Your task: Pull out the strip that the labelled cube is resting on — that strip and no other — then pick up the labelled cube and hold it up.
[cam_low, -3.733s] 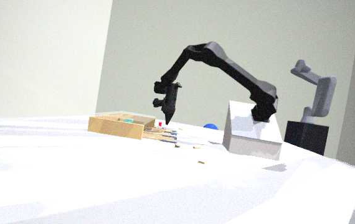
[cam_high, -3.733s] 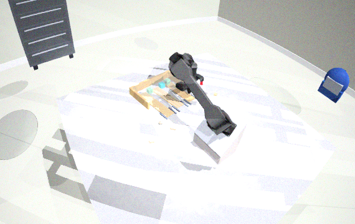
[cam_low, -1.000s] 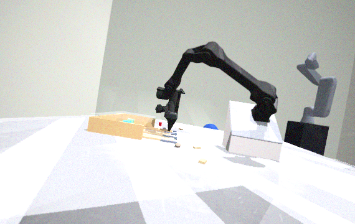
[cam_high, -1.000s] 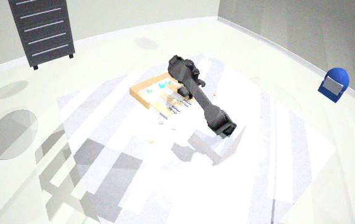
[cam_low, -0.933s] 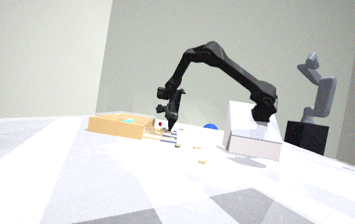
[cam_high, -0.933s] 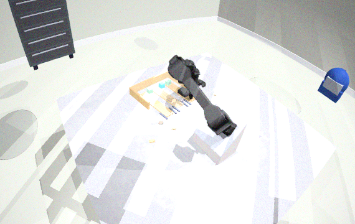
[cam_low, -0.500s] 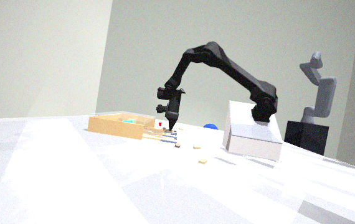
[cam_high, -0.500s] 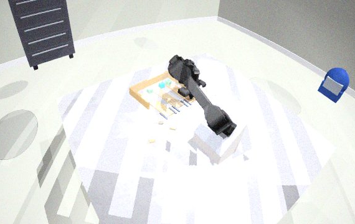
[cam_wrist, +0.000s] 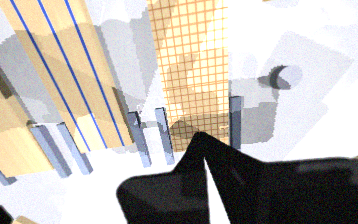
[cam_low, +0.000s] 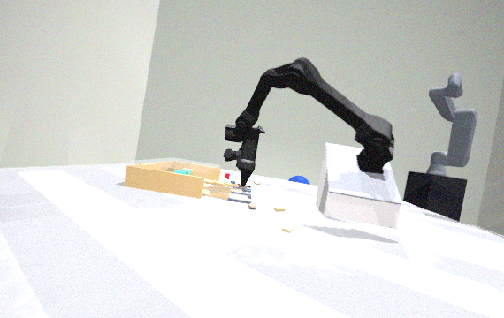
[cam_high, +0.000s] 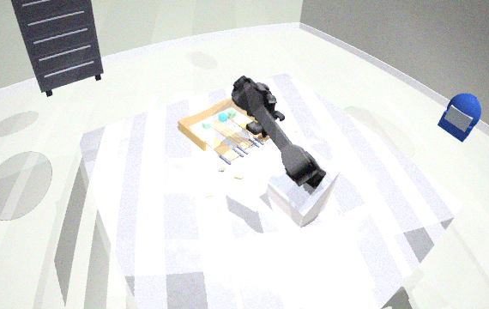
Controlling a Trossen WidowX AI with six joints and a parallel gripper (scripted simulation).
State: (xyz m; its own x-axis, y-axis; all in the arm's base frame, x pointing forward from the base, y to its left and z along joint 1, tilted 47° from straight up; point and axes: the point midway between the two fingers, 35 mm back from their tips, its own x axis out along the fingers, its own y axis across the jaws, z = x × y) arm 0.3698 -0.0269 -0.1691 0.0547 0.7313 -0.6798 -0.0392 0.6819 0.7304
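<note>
Right now the orange gridded strip is 10 cm ahead of my gripper tip.
</note>
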